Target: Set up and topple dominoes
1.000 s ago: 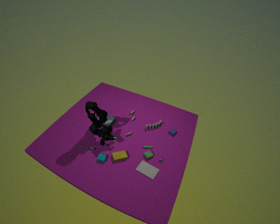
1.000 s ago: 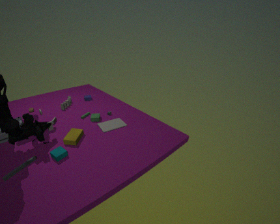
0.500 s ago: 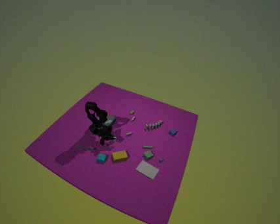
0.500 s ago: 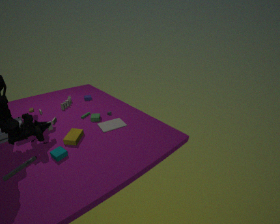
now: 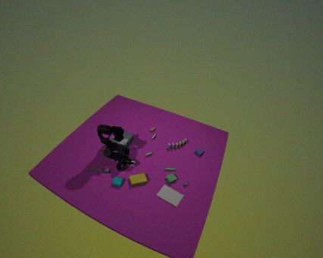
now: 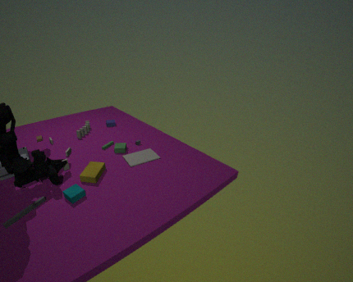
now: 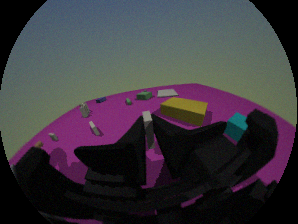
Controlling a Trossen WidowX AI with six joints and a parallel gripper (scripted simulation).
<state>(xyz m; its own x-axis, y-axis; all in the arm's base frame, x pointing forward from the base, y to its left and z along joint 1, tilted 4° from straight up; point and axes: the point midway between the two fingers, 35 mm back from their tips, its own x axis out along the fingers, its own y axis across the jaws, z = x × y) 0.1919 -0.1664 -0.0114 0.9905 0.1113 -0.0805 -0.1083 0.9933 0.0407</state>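
The yellow block lies 80 mm ahead of my gripper tip, 100 mm to the right of it and 40 mm below it. Round my gripper tip: grey bar (210 mm behind, 160 mm to the right, 50 mm below); teal block (30 mm behind, 180 mm to the right, 40 mm below); green stick (260 mm ahead, 100 mm to the left, 50 mm below).
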